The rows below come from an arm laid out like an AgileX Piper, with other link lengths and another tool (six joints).
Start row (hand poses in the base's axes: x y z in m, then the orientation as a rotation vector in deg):
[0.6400 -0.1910 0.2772 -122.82 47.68 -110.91]
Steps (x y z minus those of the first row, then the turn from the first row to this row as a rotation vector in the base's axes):
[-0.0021 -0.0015 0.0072 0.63 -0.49 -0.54]
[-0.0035 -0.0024 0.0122 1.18 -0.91 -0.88]
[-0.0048 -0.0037 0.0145 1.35 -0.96 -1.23]
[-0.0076 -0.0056 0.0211 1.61 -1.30 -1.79]
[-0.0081 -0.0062 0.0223 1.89 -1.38 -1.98]
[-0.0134 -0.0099 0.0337 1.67 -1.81 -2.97]
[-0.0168 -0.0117 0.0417 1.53 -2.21 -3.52]
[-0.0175 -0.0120 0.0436 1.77 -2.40 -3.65]
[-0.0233 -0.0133 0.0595 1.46 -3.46 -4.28]
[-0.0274 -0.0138 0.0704 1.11 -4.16 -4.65]
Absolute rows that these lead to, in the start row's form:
[0.6379 -0.1925 0.2844 -121.90 48.76 -111.09]
[0.6365 -0.1934 0.2894 -121.11 49.53 -111.17]
[0.6352 -0.1947 0.2917 -120.95 50.09 -111.23]
[0.6324 -0.1966 0.2983 -120.40 50.92 -111.58]
[0.6319 -0.1972 0.2995 -120.14 51.35 -111.50]
[0.6266 -0.2009 0.3109 -119.73 52.33 -112.53]
[0.6232 -0.2027 0.3189 -119.32 52.83 -113.26]
[0.6225 -0.2030 0.3208 -118.96 53.14 -113.28]
[0.6167 -0.2043 0.3367 -117.86 53.48 -114.77]
[0.6126 -0.2048 0.3476 -117.21 53.53 -115.85]

